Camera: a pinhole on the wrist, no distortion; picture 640 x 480 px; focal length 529.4 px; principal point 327.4 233.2 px. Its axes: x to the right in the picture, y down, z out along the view. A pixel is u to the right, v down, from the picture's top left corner.
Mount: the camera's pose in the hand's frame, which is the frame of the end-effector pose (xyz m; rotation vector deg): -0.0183 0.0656 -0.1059 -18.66 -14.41 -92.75
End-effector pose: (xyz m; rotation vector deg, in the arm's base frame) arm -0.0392 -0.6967 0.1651 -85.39 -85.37 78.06
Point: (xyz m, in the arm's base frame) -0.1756 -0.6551 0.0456
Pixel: 521.3 450.8
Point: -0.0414 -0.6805 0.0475
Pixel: 354.0 428.5
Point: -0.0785 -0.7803 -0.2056
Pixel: 67.8 234.5
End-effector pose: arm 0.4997 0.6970 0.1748 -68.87 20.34 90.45
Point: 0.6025 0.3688 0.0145
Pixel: behind the camera
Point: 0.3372 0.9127 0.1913
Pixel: 541.9 394.0
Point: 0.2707 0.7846 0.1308
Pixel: 302.8 355.5
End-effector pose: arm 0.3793 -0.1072 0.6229 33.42 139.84 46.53
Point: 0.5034 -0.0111 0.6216
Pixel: 448.9 141.7
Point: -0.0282 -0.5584 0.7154
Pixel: behind the camera
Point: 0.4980 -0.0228 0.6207
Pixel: 473.7 135.1
